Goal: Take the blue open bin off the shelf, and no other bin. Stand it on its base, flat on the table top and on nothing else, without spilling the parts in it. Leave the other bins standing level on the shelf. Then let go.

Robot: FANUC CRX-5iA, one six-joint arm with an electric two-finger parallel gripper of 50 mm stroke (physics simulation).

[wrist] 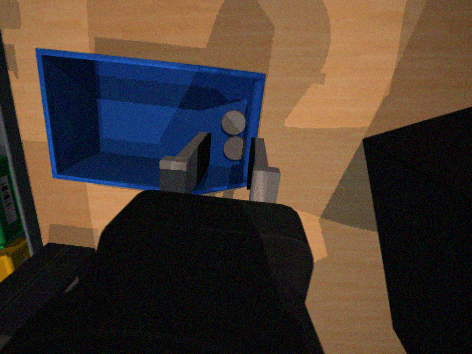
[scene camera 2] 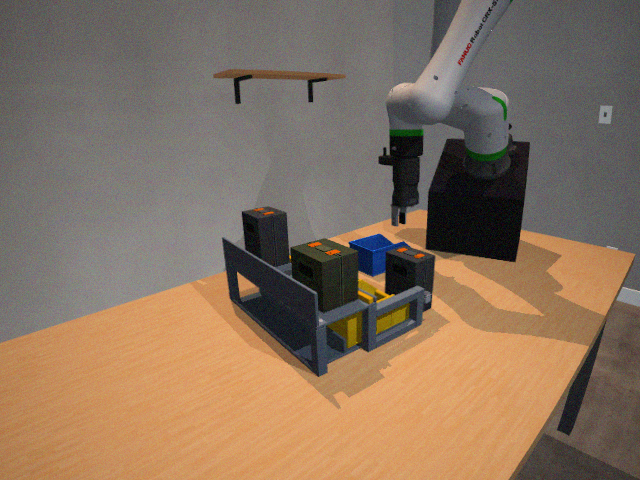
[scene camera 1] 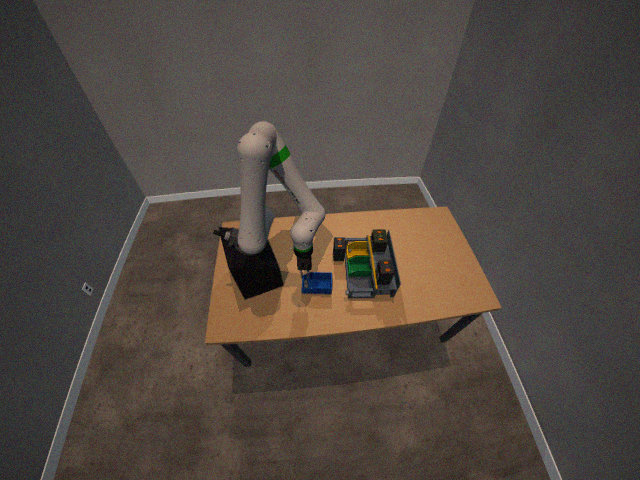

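Seen in the pictures: gripper, fingertip midpoint: (wrist: 229, 151) (scene camera 2: 398, 224) (scene camera 1: 304, 276); arm's base, link origin: (scene camera 2: 486, 164).
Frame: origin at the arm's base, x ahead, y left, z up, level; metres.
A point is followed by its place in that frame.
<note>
The blue open bin (scene camera 1: 321, 284) {z -0.267, x 0.400, y -0.088 m} (scene camera 2: 368, 254) {z -0.210, x 0.458, y -0.068 m} (wrist: 135, 120) {z -0.267, x 0.414, y -0.092 m} stands upright on its base on the table top (scene camera 1: 439, 258) {z -0.270, x 1.184, y 0.087 m} (scene camera 2: 155, 387) {z -0.270, x 1.066, y 0.054 m}, apart from the shelf (scene camera 1: 395, 263) {z -0.112, x 0.814, y -0.049 m} (scene camera 2: 271, 289) {z -0.155, x 0.820, y 0.053 m}. Two grey round parts (wrist: 233, 136) {z -0.260, x 0.310, y -0.086 m} lie inside it, near its end wall. My gripper (scene camera 1: 305, 273) {z -0.162, x 0.307, y -0.098 m} (scene camera 2: 398, 223) {z -0.162, x 0.307, y -0.098 m} (wrist: 229, 151) {z -0.162, x 0.307, y -0.098 m} is open and empty, above that end of the bin, with a gap below the fingertips in the second scene view. A green bin (scene camera 1: 358, 266) {z -0.261, x 0.630, y 0.031 m} (wrist: 9, 200) {z -0.252, x 0.565, y 0.011 m} and a yellow bin (scene camera 1: 356, 249) {z -0.259, x 0.630, y 0.161 m} (wrist: 12, 257) {z -0.234, x 0.562, y 0.078 m} are on the shelf and look level.
A dark box (scene camera 1: 338, 249) {z -0.146, x 0.501, y 0.078 m} (scene camera 2: 410, 276) {z -0.176, x 0.544, y 0.154 m} stands beside the shelf, near the yellow bin. Two more boxes, one dark (scene camera 1: 385, 271) {z -0.047, x 0.727, y -0.140 m} (scene camera 2: 265, 235) {z -0.089, x 0.762, y -0.067 m} and one olive (scene camera 1: 379, 239) {z -0.074, x 0.736, y 0.093 m} (scene camera 2: 325, 273) {z -0.095, x 0.779, y 0.171 m}, stand on the shelf. The black robot pedestal (scene camera 1: 253, 271) {z -0.026, x 0.054, y -0.148 m} (scene camera 2: 475, 222) {z -0.161, x 0.118, y 0.045 m} (wrist: 425, 225) {z -0.167, x 0.161, y -0.055 m} is beyond the bin.
</note>
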